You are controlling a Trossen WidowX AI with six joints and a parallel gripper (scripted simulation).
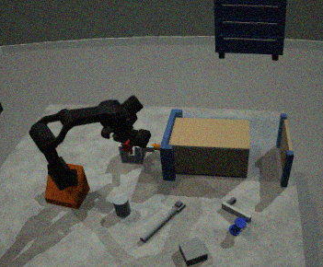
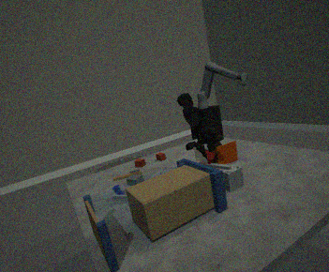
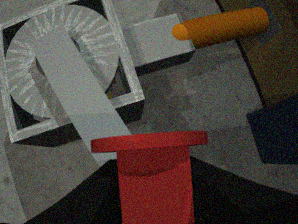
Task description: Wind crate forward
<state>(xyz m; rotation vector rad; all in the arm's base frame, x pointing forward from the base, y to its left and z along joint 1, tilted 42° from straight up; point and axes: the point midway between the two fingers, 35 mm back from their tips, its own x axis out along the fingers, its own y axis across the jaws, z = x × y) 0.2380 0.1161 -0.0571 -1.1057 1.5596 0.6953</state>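
Now: gripper tip 10 mm past the red handle and 20 mm to the left of it. Round my gripper tip: winch handle with red knob: 10 mm behind, 20 mm to the left, 30 mm below; then grey block: 220 mm ahead, 410 mm to the right, 120 mm below; then grey winch: 40 mm behind, 80 mm to the left, 100 mm below.
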